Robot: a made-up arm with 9 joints. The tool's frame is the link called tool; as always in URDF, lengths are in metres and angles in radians. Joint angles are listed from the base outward. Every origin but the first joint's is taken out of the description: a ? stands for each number. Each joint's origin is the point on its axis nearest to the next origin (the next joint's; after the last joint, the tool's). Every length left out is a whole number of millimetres.
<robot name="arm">
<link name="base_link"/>
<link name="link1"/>
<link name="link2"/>
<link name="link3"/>
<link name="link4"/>
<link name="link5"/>
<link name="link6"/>
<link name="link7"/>
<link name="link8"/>
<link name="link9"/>
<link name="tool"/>
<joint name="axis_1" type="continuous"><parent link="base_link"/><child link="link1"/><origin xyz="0 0.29 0.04" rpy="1.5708 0 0"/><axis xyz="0 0 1"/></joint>
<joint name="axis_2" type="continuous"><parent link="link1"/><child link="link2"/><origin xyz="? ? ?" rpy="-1.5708 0 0"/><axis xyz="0 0 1"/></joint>
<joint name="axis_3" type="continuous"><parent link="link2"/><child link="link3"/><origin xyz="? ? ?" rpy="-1.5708 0 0"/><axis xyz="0 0 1"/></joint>
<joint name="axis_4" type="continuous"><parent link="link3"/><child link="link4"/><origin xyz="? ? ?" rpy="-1.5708 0 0"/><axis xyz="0 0 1"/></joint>
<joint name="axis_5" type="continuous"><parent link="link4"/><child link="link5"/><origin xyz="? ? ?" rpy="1.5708 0 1.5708"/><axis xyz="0 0 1"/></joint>
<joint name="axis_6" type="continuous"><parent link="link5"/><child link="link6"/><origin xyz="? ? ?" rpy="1.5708 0 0"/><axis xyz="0 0 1"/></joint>
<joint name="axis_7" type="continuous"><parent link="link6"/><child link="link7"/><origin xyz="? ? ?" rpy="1.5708 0 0"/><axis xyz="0 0 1"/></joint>
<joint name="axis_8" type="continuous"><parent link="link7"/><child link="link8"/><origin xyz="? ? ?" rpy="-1.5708 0 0"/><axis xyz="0 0 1"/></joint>
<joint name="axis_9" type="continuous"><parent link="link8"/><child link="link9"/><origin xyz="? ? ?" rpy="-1.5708 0 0"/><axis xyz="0 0 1"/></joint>
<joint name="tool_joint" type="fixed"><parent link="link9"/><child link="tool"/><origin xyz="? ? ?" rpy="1.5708 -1.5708 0"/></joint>
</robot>
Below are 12 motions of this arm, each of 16 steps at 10 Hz.
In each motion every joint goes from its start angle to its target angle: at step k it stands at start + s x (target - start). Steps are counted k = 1, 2, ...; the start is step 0. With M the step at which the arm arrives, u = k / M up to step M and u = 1 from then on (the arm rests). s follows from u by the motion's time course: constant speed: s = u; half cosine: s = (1 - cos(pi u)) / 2; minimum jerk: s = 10 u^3 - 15 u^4 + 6 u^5.
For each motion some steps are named. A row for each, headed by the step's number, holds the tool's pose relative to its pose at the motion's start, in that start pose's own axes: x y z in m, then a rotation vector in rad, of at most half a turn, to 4 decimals.
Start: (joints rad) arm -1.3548 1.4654 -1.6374 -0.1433 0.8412 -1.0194 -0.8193 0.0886 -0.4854
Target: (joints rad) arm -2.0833 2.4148 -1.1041 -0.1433 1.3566 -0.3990 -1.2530 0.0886 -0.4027
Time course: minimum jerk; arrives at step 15
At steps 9, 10, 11, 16:
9: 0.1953 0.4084 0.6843 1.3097 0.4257 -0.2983
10: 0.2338 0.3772 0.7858 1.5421 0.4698 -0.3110
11: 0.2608 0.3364 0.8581 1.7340 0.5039 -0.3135
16: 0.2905 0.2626 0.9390 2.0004 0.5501 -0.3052

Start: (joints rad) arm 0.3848 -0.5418 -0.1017 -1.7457 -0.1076 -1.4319 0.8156 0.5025 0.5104
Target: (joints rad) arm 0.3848 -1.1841 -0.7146 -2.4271 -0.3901 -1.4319 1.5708 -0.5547 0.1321
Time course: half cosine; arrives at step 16
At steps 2, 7, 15, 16:
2: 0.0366 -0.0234 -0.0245 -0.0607 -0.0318 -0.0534
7: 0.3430 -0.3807 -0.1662 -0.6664 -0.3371 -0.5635
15: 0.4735 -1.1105 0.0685 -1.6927 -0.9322 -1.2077
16: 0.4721 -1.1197 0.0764 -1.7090 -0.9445 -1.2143

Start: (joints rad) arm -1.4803 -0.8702 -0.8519 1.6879 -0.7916 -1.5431 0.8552 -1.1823 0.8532
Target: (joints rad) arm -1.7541 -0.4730 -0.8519 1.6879 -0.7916 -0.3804 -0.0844 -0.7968 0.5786
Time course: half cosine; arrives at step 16
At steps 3, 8, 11, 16:
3: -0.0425 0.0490 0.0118 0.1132 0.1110 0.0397
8: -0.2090 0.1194 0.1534 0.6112 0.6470 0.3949
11: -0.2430 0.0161 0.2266 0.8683 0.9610 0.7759
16: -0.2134 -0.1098 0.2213 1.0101 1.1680 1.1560

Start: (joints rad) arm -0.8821 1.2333 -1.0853 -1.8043 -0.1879 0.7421 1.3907 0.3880 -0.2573
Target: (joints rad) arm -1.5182 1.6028 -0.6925 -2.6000 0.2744 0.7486 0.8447 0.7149 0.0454
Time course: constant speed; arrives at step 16
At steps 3, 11, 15, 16:
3: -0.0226 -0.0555 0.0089 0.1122 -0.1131 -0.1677
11: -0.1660 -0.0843 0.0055 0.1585 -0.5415 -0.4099
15: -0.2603 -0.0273 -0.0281 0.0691 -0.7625 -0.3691
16: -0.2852 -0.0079 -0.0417 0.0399 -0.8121 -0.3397

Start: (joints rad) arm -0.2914 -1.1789 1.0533 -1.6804 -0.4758 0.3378 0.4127 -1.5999 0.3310
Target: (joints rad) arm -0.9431 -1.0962 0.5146 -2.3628 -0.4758 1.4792 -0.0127 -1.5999 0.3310
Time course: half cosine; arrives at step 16
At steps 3, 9, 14, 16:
3: -0.0572 -0.0570 -0.0061 0.0218 0.0675 0.1134
9: -0.2821 -0.6026 0.1070 0.0669 0.6042 0.8270
14: -0.1770 -1.0648 0.3123 0.0689 1.0717 1.3455
16: -0.1504 -1.1096 0.3343 0.0710 1.1217 1.4007

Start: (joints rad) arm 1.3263 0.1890 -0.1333 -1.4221 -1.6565 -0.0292 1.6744 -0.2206 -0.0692
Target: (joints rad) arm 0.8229 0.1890 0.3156 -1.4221 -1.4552 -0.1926 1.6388 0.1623 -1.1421
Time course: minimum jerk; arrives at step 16
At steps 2, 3, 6, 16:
2: -0.0016 -0.0076 0.0043 0.0009 0.0053 0.0075
3: -0.0049 -0.0233 0.0126 0.0030 0.0152 0.0230
6: -0.0224 -0.1394 0.0549 0.0212 0.0548 0.1395
16: -0.0198 -0.5045 -0.0160 0.1329 -0.1518 0.4267

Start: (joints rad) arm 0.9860 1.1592 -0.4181 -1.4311 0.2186 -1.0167 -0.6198 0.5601 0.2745
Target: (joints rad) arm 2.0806 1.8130 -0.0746 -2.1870 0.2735 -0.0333 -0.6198 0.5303 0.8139
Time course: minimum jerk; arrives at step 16
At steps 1, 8, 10, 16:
1: -0.0021 -0.0001 0.0008 0.0016 0.0054 0.0026
8: -0.2083 -0.0476 0.3384 0.4937 1.3238 0.1746
10: -0.0924 -0.0646 0.4654 0.8080 1.8955 -0.0394
16: 0.1355 -0.1240 0.4643 1.2994 2.4448 -0.5521

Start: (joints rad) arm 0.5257 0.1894 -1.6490 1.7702 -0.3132 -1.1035 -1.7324 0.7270 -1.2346
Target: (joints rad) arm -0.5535 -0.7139 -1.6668 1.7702 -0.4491 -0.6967 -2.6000 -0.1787 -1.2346
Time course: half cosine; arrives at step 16
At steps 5, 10, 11, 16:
5: -0.1820 -0.0719 -0.2131 0.2770 -0.1209 -0.0608
10: -0.1933 -0.3283 -0.8306 0.8876 -0.1774 0.2964
11: -0.1270 -0.3749 -0.9457 0.9707 -0.1534 0.4287
16: 0.1371 -0.4624 -1.2016 1.0993 -0.0434 0.8396

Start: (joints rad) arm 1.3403 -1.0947 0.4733 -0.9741 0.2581 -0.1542 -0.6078 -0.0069 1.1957
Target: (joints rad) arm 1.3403 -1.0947 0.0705 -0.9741 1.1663 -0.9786 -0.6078 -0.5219 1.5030
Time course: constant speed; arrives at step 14
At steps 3, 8, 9, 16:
3: 0.0568 0.0738 0.0695 0.2025 -0.2513 0.0113
8: 0.1267 0.1633 0.2494 0.5508 -0.6555 -0.0269
9: 0.1368 0.1732 0.2922 0.6185 -0.7353 -0.0437
16: 0.1687 0.1733 0.5195 0.9240 -1.1375 -0.1733

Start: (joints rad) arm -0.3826 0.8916 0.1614 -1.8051 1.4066 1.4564 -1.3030 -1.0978 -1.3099
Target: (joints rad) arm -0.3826 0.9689 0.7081 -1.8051 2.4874 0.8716 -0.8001 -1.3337 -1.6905
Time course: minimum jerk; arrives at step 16
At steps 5, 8, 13, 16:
5: -0.1472 -0.0543 0.0181 0.0693 -0.2200 -0.0512
8: -0.3893 -0.1912 -0.0475 0.2785 -0.5299 -0.1026
13: -0.5845 -0.4260 -0.3253 0.6629 -0.7935 -0.0035
16: -0.5904 -0.4506 -0.3640 0.7033 -0.8121 0.0226

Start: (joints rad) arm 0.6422 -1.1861 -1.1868 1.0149 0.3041 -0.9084 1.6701 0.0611 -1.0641
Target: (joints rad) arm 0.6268 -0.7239 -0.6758 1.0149 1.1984 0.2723 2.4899 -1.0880 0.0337
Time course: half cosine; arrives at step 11
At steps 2, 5, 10, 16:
2: 0.0050 0.0009 -0.0474 0.0158 -0.0273 -0.1000
5: 0.0895 -0.0631 -0.2063 0.2765 -0.2430 -0.5885
10: 0.2223 -0.4805 -0.2918 1.1804 -0.7398 -1.3010
16: 0.2242 -0.5026 -0.2960 1.2192 -0.7569 -1.3261

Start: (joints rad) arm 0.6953 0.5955 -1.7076 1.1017 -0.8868 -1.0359 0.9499 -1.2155 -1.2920
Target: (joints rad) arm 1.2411 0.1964 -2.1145 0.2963 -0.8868 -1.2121 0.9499 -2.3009 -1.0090
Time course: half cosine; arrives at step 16
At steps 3, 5, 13, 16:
3: -0.0399 0.0174 0.0240 0.0695 0.1321 0.0809
5: -0.1061 0.0357 0.0663 0.1571 0.3596 0.2148
13: -0.4242 -0.0437 0.2979 0.0069 1.5866 0.8396
16: -0.4595 -0.0730 0.3274 -0.0890 1.7250 0.9020

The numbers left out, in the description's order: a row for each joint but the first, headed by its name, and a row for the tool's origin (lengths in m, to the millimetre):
axis_2: 0.11 0 0
axis_3: 0.09 0.68 0
axis_4: 0.05 0.06 0
axis_5: -0.45 -0.09 0
axis_6: -0.35 0.04 0
axis_7: 0.07 0.21 0
axis_8: -0.1 0.04 0
axis_9: -0.17 -0.09 0
tool: -0.12 0.11 0

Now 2 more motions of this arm.
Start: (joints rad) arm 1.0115 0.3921 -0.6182 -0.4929 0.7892 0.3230 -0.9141 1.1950 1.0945
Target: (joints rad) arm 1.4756 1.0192 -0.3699 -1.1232 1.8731 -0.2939 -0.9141 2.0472 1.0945
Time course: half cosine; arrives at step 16
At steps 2, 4, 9, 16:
2: -0.0039 0.0293 -0.0152 0.0374 0.0102 0.0512
4: -0.0169 0.1103 -0.0492 0.1416 0.0215 0.1902
9: -0.0633 0.3908 -0.0747 0.5004 -0.1985 0.6021
16: -0.0552 0.5468 -0.0036 0.6513 -0.6362 0.6241

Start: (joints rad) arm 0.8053 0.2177 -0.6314 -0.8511 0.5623 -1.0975 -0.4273 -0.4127 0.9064
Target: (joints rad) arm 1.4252 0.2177 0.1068 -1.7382 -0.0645 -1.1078 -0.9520 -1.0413 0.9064
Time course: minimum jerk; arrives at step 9
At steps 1, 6, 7, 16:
1: 0.0017 0.0008 0.0025 -0.0039 0.0007 0.0014
6: 0.1482 0.1320 0.1335 -0.2146 0.1827 0.0041
7: 0.1799 0.1641 0.1408 -0.2510 0.2347 -0.0221
16: 0.1989 0.1826 0.1422 -0.2734 0.2661 -0.0412

